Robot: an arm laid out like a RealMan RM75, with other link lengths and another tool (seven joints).
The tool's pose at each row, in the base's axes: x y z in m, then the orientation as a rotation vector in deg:
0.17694, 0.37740, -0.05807, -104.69, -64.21, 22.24
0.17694, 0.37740, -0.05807, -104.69, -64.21, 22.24
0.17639, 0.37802, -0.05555, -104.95, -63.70, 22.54
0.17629, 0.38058, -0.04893, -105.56, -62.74, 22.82
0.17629, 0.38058, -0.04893, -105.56, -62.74, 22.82
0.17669, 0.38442, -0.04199, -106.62, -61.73, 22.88
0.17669, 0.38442, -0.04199, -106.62, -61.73, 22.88
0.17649, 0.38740, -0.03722, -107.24, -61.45, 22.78
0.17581, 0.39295, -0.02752, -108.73, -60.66, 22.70
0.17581, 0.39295, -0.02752, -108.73, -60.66, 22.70
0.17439, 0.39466, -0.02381, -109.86, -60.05, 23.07
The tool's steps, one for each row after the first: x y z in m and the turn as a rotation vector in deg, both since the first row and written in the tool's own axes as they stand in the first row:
0.00000, 0.00000, 0.00000, 0.00, 0.00, 0.00
0.00069, -0.00249, -0.00061, 0.07, 0.04, 0.52
0.00399, -0.00845, -0.00260, 0.03, 0.29, 1.44
0.00399, -0.00845, -0.00260, 0.03, 0.29, 1.44
0.00867, -0.01461, -0.00439, -0.43, 0.63, 2.51
0.00867, -0.01461, -0.00439, -0.43, 0.63, 2.51
0.01191, -0.01915, -0.00512, -0.86, 0.76, 2.91
0.01794, -0.02845, -0.00670, -1.81, 1.01, 3.99
0.01794, -0.02845, -0.00670, -1.81, 1.01, 3.99
0.01929, -0.03256, -0.00677, -2.41, 0.91, 4.99

